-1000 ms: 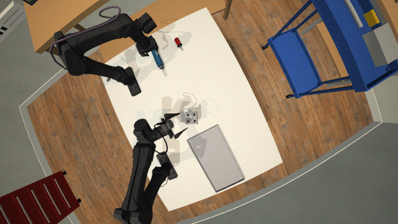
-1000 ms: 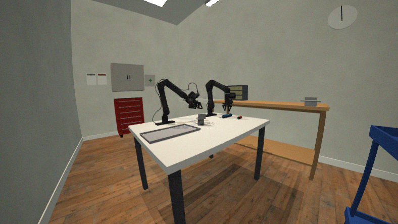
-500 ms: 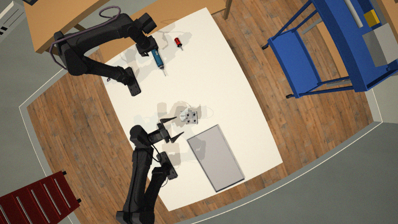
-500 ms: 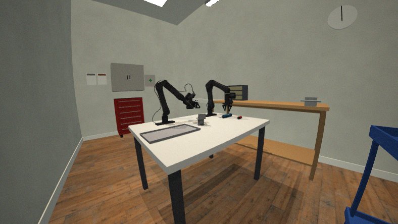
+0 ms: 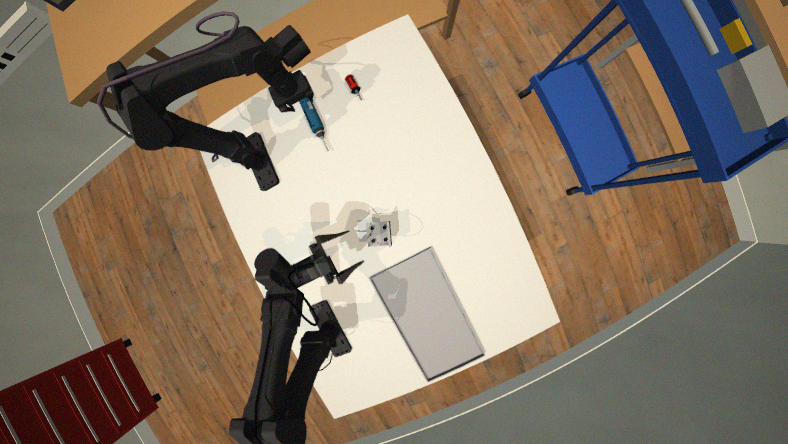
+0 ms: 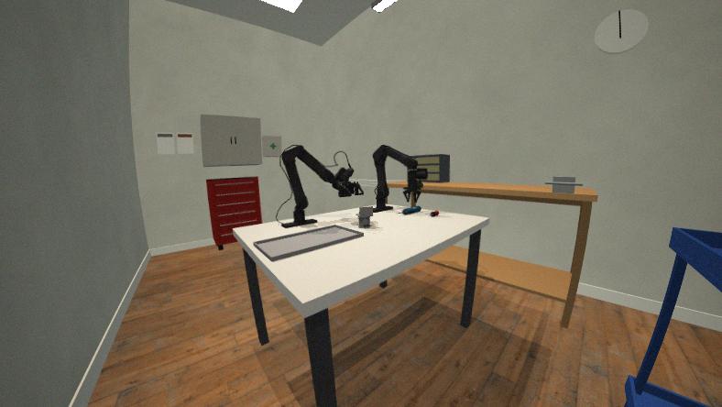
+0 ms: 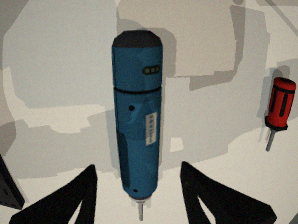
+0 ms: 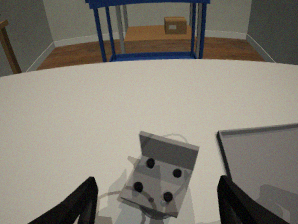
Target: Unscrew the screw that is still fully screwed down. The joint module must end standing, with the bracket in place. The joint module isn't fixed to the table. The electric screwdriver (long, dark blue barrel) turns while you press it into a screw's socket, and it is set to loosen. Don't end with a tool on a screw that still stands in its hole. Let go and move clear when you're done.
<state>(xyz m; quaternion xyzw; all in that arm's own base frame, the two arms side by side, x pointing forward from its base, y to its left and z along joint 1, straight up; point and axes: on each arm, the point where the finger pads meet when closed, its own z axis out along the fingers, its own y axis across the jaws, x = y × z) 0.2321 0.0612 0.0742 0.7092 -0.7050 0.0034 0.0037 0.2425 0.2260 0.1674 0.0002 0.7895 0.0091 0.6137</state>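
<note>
My right gripper is now 10 cm above the grey bracket and 6 cm short of it. Also, from my right hand: flat grey tray 32 cm to the right, 16 cm below, 9 cm ahead; red-handled screwdriver 47 cm to the left, 16 cm ahead, 15 cm below.
</note>
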